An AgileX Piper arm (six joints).
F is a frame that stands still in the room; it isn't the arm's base.
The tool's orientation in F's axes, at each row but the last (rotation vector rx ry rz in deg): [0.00 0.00 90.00]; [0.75 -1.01 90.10]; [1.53 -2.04 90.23]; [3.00 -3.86 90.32]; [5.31 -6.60 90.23]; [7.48 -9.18 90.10]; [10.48 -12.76 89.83]
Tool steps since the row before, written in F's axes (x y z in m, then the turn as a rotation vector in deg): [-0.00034 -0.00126 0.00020 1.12 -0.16 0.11]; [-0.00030 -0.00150 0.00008 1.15 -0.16 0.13]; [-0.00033 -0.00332 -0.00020 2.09 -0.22 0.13]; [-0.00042 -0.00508 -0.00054 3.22 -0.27 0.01]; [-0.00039 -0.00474 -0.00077 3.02 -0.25 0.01]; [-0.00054 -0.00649 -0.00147 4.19 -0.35 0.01]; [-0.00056 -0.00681 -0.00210 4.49 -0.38 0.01]
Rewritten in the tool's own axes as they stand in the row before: [-0.00126 0.00034 0.00020 -0.16 -1.12 0.11]; [-0.00150 0.00030 0.00011 -0.16 -1.15 0.13]; [-0.00332 0.00034 -0.00007 -0.22 -2.09 0.13]; [-0.00510 0.00046 -0.00015 -0.29 -3.22 0.00]; [-0.00480 0.00043 -0.00013 -0.27 -3.02 0.00]; [-0.00664 0.00060 -0.00024 -0.38 -4.19 0.00]; [-0.00711 0.00064 -0.00028 -0.41 -4.49 0.00]
